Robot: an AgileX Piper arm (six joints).
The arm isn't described. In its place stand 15 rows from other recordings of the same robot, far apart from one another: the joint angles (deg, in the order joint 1, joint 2, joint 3, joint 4, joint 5, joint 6), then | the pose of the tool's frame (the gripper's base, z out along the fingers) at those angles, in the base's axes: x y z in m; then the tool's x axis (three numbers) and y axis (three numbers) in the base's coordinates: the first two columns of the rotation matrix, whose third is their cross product.
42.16 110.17 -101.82 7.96 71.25 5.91 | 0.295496 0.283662 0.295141 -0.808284 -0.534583 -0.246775 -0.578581 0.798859 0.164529
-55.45 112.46 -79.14 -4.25 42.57 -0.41 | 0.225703 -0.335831 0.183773 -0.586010 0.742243 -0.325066 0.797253 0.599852 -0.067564
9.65 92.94 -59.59 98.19 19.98 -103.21 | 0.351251 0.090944 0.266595 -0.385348 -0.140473 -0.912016 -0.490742 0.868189 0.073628
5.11 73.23 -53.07 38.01 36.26 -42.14 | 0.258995 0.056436 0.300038 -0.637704 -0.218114 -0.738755 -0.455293 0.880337 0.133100
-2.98 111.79 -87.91 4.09 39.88 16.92 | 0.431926 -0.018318 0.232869 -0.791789 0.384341 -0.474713 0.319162 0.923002 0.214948
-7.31 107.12 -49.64 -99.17 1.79 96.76 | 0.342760 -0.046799 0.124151 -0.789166 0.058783 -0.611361 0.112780 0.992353 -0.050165
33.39 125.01 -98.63 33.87 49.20 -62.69 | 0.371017 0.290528 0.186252 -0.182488 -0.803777 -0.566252 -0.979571 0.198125 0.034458
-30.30 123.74 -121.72 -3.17 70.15 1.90 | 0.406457 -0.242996 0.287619 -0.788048 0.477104 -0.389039 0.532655 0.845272 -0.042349
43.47 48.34 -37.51 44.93 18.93 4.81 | 0.113625 0.136441 0.326495 -0.777070 0.262428 -0.572096 -0.371119 0.543090 0.753209
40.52 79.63 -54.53 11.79 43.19 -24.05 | 0.198143 0.186090 0.262139 -0.467412 -0.745326 -0.475410 -0.846598 0.532229 -0.002047
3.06 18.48 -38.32 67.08 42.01 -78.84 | 0.031006 0.057832 0.381288 0.298440 -0.234025 -0.925292 -0.590588 0.716296 -0.371652
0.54 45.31 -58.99 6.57 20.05 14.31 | 0.150222 0.004986 0.450059 -0.037492 0.349355 -0.936240 -0.037909 0.935727 0.350682
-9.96 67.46 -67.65 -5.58 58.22 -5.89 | 0.225075 -0.047162 0.370851 -0.810377 -0.013107 -0.585762 0.098156 0.982584 -0.157781
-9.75 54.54 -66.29 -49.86 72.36 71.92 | 0.130613 -0.089711 0.423138 0.036076 0.542661 -0.839177 0.940786 0.264792 0.211674
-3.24 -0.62 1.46 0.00 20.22 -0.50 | 0.053056 -0.003003 0.173479 -0.276745 0.006926 -0.960919 0.054106 0.998500 -0.008386
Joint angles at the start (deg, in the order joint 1, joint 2, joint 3, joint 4, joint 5, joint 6):
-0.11 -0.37 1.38 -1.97 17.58 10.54
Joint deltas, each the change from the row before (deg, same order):
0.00 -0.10 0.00 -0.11 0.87 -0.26
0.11 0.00 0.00 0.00 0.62 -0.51
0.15 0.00 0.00 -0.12 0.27 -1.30
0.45 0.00 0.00 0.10 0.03 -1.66
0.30 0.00 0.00 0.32 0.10 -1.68
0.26 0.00 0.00 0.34 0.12 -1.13
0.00 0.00 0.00 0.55 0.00 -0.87
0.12 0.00 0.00 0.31 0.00 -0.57
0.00 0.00 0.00 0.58 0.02 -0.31
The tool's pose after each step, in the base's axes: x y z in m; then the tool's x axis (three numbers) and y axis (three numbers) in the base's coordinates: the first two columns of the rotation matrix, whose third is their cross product. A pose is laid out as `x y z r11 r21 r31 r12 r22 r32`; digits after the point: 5 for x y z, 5 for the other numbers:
0.05399 -0.00115 0.17654 -0.24340 0.14493 -0.95904 0.04872 0.98935 0.13715
0.05374 -0.00108 0.17559 -0.25440 0.13578 -0.95752 0.04643 0.99067 0.12814
0.05363 -0.00102 0.17518 -0.26016 0.11068 -0.95920 0.03886 0.99380 0.10413
0.05363 -0.00054 0.17513 -0.26234 0.08143 -0.96153 0.02342 0.99668 0.07802
0.05358 -0.00010 0.17497 -0.26496 0.05605 -0.96263 0.01025 0.99842 0.05531
0.05353 0.00032 0.17478 -0.26742 0.04071 -0.96272 0.00021 0.99911 0.04219
0.05352 0.00061 0.17477 -0.26760 0.03457 -0.96291 -0.00453 0.99930 0.03714
0.05352 0.00089 0.17477 -0.26772 0.02916 -0.96305 -0.00967 0.99941 0.03295
0.05350 0.00120 0.17474 -0.26824 0.03328 -0.96278 -0.01182 0.99921 0.03783

